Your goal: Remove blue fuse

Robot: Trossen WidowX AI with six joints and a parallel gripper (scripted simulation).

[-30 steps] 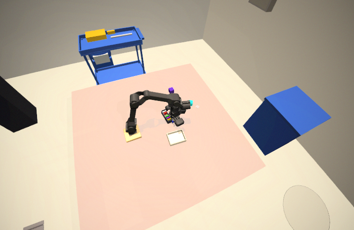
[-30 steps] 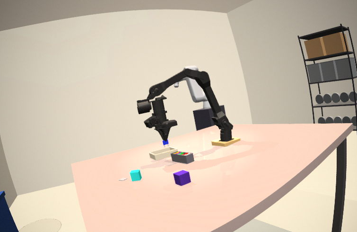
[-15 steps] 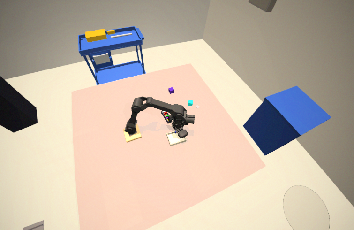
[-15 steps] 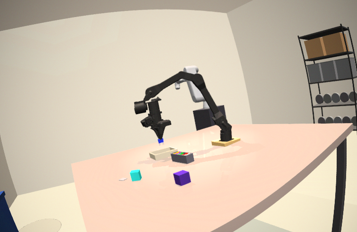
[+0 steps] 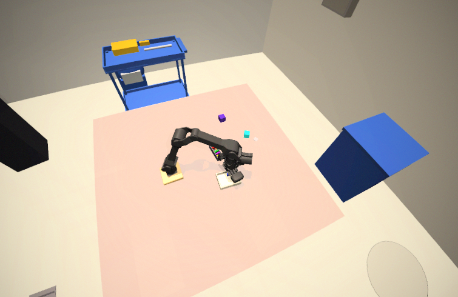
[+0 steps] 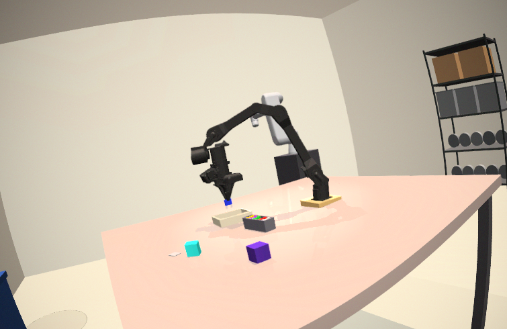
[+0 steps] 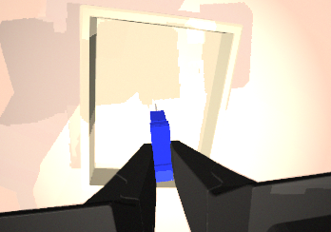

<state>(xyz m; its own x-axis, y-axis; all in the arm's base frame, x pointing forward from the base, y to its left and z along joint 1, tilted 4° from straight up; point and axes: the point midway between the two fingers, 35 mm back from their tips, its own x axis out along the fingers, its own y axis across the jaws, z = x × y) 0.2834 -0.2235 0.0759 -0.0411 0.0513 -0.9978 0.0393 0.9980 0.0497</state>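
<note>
The blue fuse is 1 cm below my gripper tip. Also, from my gripper tip: magenta fuse (18 cm to the left, 6 cm below, 3 cm ahead); yellow fuse (16 cm to the left, 6 cm below, 3 cm ahead); cream tray (8 cm below).
</note>
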